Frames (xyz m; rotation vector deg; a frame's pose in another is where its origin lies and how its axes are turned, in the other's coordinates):
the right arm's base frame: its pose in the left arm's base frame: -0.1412 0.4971 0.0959 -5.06 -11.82 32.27
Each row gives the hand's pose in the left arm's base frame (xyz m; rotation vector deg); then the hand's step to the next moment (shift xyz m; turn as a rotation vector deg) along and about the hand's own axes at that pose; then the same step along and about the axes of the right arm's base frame.
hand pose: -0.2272 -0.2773 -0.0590 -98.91 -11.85 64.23
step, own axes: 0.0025 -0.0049 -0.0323 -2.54 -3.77 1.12
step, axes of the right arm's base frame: 0.0141 -0.0295 -0.0026 0.52 0.66 4.61
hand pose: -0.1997 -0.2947 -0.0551 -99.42 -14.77 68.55
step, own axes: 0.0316 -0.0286 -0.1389 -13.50 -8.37 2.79
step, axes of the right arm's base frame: 0.0889 -0.1129 -0.0217 -4.03 -1.08 15.58
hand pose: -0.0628 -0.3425 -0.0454 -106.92 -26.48 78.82
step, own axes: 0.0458 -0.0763 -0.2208 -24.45 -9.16 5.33
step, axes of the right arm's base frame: 0.2010 -0.1275 0.0049 -11.02 -3.93 23.94
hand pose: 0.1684 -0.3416 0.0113 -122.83 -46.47 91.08
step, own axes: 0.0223 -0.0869 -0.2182 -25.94 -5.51 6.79
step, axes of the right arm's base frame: 0.2255 -0.0348 0.0600 -14.03 -6.53 22.58
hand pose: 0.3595 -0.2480 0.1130 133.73 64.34 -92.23
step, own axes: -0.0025 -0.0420 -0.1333 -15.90 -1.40 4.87
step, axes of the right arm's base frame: 0.1246 0.0257 0.0579 -9.16 -5.70 12.73
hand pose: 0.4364 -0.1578 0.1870 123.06 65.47 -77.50
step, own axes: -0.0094 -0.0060 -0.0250 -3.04 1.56 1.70
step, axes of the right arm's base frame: 0.0186 0.0064 0.0191 -1.91 -2.89 1.61
